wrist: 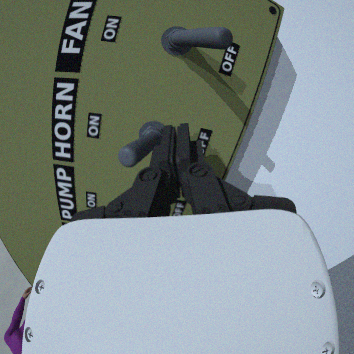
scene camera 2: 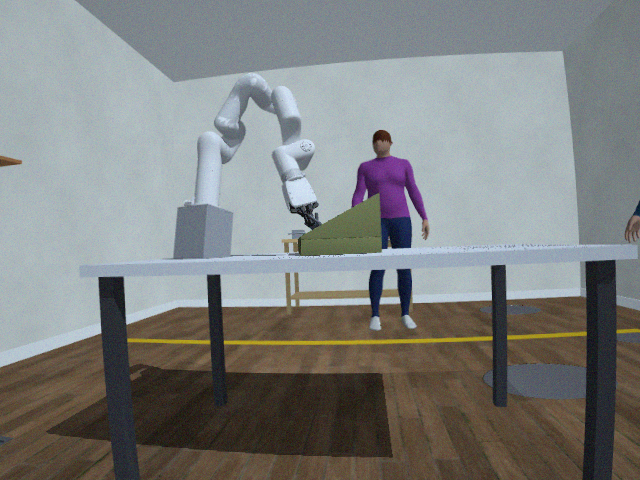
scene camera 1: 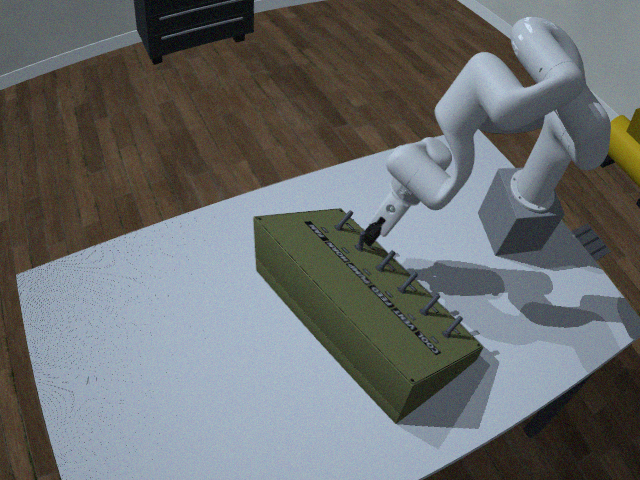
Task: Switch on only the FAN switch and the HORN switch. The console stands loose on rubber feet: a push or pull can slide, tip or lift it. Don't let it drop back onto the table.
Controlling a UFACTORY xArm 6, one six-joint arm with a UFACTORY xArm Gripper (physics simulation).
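Places are measured from the arm's base along level axes (x ahead, y left, z up), in centimetres.
Pixels of known places: gripper, between the fingertips: [wrist: 178, 142] [scene camera 2: 312, 225] [scene camera 1: 365, 240]; arm's base, origin of its link: [scene camera 2: 205, 209] [scene camera 1: 532, 191].
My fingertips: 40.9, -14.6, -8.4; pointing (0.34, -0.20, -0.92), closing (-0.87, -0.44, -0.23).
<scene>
Ahead of a thing's pixels: the offset from my fingertips to its middle, as dx, dy, dz.
The green sloped console {+8.7, +11.7, -3.5} [scene camera 1: 305, 253] [scene camera 2: 351, 224] [wrist: 27, 100] appears to sit flat on the table. The FAN lever {+0.9, -6.8, +1.3} [scene camera 1: 343, 220] [wrist: 202, 38] leans toward its OFF label. The HORN lever {+1.7, +0.4, +2.0} [scene camera 1: 360, 242] [wrist: 140, 144] leans away from its OFF label, its tip toward the ON side and the PUMP label in the wrist view. My gripper [scene camera 1: 370, 240] [scene camera 2: 315, 226] [wrist: 178, 142] is shut and empty, its fingertips right beside the HORN lever on the OFF side, seemingly against it. The fingers partly cover the HORN OFF label.
The PUMP lever {-0.1, +7.5, +1.3} [scene camera 1: 386, 260], FEED lever {-0.6, +14.7, +1.3} [scene camera 1: 407, 282], VENT lever {-1.1, +21.9, +1.3} [scene camera 1: 430, 304] and COOL lever {-1.5, +29.1, +1.3} [scene camera 1: 452, 327] continue the row, leaning the OFF way. The PUMP lever is hidden in the wrist view. The arm's base block [scene camera 1: 527, 235] [scene camera 2: 203, 232] stands behind the console on the table [scene camera 1: 129, 351] [scene camera 2: 465, 255].
</scene>
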